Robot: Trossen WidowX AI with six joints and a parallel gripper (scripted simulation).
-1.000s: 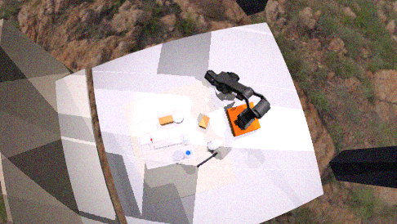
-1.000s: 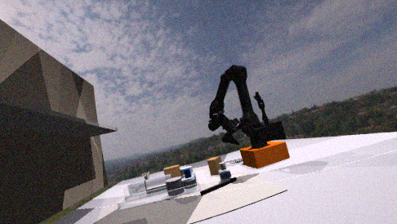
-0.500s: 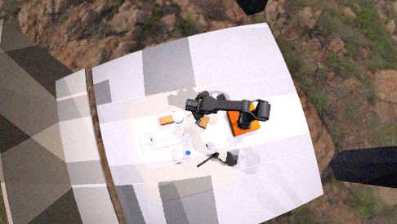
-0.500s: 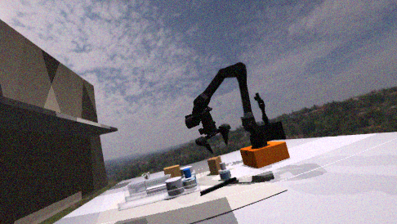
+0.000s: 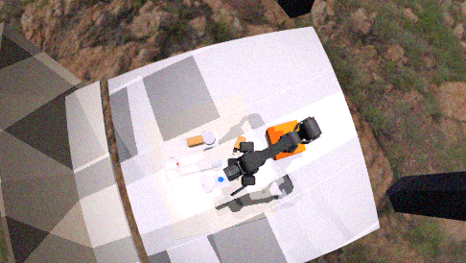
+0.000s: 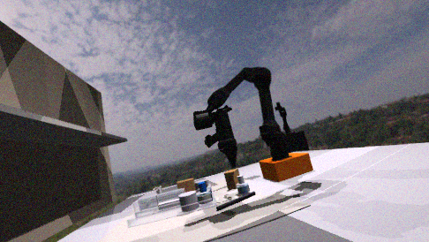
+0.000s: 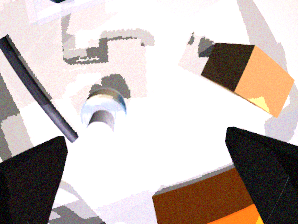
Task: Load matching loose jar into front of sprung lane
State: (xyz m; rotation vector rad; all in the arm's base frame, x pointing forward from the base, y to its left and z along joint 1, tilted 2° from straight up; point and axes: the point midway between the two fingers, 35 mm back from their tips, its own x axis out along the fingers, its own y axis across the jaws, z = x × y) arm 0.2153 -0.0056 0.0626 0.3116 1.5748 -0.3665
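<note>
My gripper tip is now 60 mm short of the black rod, 90 mm to the right of it and 100 mm above it. Also, from my gripper tip: clear rack (250 mm ahead, 130 mm to the right, 80 mm below).
</note>
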